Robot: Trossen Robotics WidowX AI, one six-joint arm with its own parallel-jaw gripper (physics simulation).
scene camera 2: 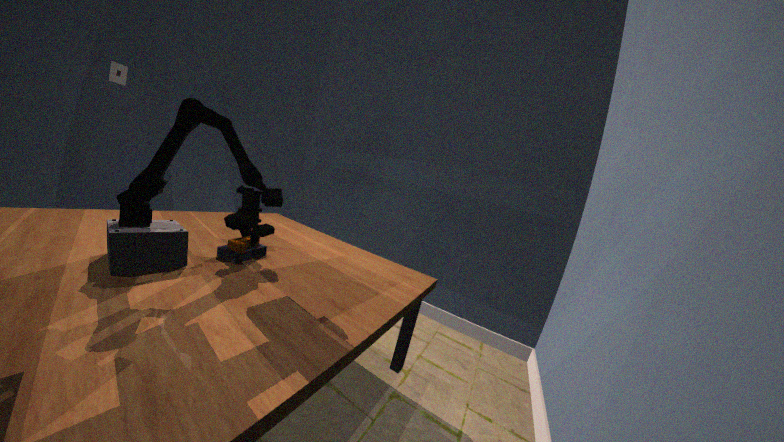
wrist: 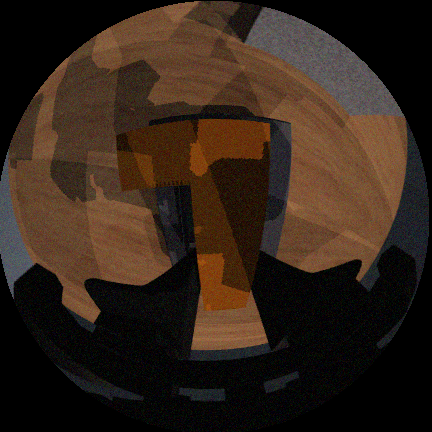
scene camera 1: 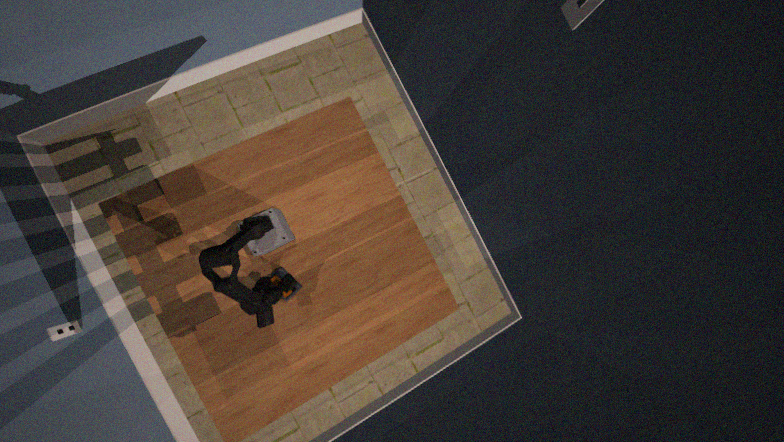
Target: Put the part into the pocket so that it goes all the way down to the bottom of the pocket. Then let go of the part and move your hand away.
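Frame: origin at the arm's base, x ahead, y left, z up, level; centimetres.
Seen in the pictures: gripper, fingertip midpoint: (scene camera 2: 249, 245) (wrist: 221, 249) (scene camera 1: 286, 289); arm's base, origin of the base link: (scene camera 2: 134, 224) (scene camera 1: 264, 224).
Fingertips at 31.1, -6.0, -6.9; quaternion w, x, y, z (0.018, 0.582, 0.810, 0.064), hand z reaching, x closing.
Pixels of each thing's top centre, then the offset from my fingertips to it, as dx, dy, dz. "spot": a spot on its surface instead. Level surfaces: height alone.
- orange L-shaped part, middle of its top: (wrist: 197, 256) (scene camera 2: 247, 239) (scene camera 1: 276, 289) -1.8, -2.3, +3.4
- dark blue-grey block with the pocket, surface spot: (wrist: 281, 165) spot: -7.1, +1.7, +0.1
- wooden table, its level: dz -3.5
The orange L-shaped part (scene camera 1: 287, 292) (scene camera 2: 238, 243) (wrist: 227, 140) is held over the dark blue-grey block with the pocket (scene camera 2: 226, 254) (wrist: 281, 165). In scene camera 2 the part stands out above the block's top. In the wrist view its short arm reaches past the block's left side, and a strip of the block shows along its right side. Pocket walls show under the inner corner of the L; the part hides most of the opening. Whether its underside touches the block cannot be told. My gripper (scene camera 2: 250, 242) (wrist: 221, 249) points down and is shut on the part's long arm.
The arm's grey base box (scene camera 1: 278, 233) (scene camera 2: 147, 249) stands on the wooden table (scene camera 1: 351, 219) (scene camera 2: 329, 274), close to the block. The arm arches from the base to the gripper. Broken shadows lie over the table. A table edge and leg (scene camera 2: 405, 340) show in scene camera 2.
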